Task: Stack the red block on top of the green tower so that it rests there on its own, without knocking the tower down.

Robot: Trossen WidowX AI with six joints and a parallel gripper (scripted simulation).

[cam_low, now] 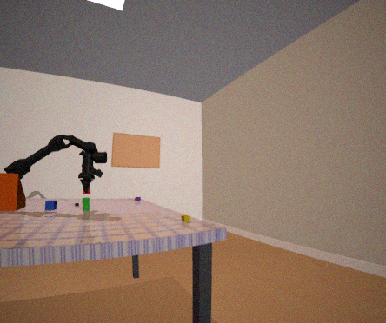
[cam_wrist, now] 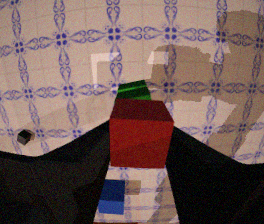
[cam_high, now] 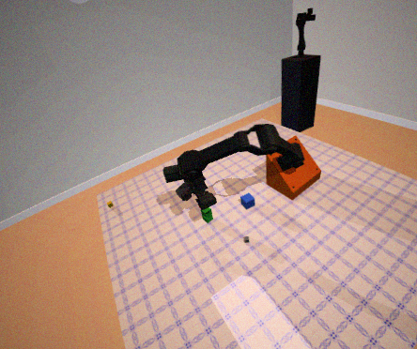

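The green block lies 50 mm below my gripper tip. Round my gripper tip: dark cube: 190 mm to the left, 90 mm below, 80 mm behind; then blue block: 190 mm behind, 70 mm below, 30 mm to the left; then red block: 10 mm above.
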